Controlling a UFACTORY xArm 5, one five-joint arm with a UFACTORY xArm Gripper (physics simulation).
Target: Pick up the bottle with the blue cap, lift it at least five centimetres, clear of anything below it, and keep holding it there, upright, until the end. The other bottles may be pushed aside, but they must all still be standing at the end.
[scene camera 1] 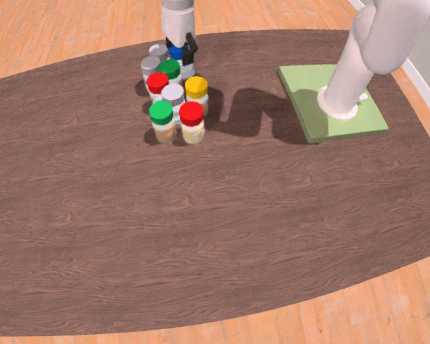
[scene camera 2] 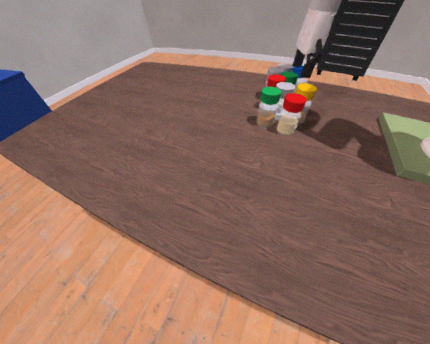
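Pixels of known places: gripper, fingertip midpoint: [scene camera 1: 179, 54] [scene camera 2: 300, 71]; arm's base, link origin: [scene camera 1: 336, 103].
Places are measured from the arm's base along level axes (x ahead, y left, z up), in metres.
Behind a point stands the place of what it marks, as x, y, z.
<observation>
The blue-capped bottle [scene camera 1: 176, 53] @[0.411, -0.223, 0.081] [scene camera 2: 298, 72] @[0.409, -0.222, 0.074] stands upright at the back right of a tight group of bottles, partly hidden by the fingers and by nearer bottles. My gripper [scene camera 1: 179, 54] @[0.404, -0.217, 0.079] [scene camera 2: 303, 68] @[0.404, -0.217, 0.079] is open and low around its cap, one dark finger on the right side of the cap and the other at its left, mostly hidden in the scene camera 1 view. Around it stand a green-capped bottle [scene camera 1: 169, 69] @[0.441, -0.166, 0.080] [scene camera 2: 288, 78] @[0.442, -0.153, 0.076] just in front, a grey-capped bottle [scene camera 1: 158, 52] @[0.457, -0.247, 0.080] to the left and a yellow-capped bottle [scene camera 1: 196, 88] @[0.392, -0.077, 0.080] [scene camera 2: 306, 92] @[0.391, -0.065, 0.076] nearer the camera.
More upright bottles stand in the group: red caps [scene camera 1: 158, 82] @[0.477, -0.128, 0.080] [scene camera 1: 191, 114] @[0.423, -0.004, 0.080], grey caps [scene camera 1: 150, 66] @[0.487, -0.196, 0.080] [scene camera 1: 173, 95] @[0.450, -0.072, 0.080] and a green cap [scene camera 1: 161, 113] @[0.487, -0.028, 0.080]. The arm's green base plate [scene camera 1: 300, 115] @[0.130, 0.010, -0.007] [scene camera 2: 405, 150] @[0.112, 0.016, 0.001] lies to the right on the brown table [scene camera 1: 200, 225] @[0.467, 0.213, -0.025]. A blue box [scene camera 2: 20, 102] shows at the far left.
</observation>
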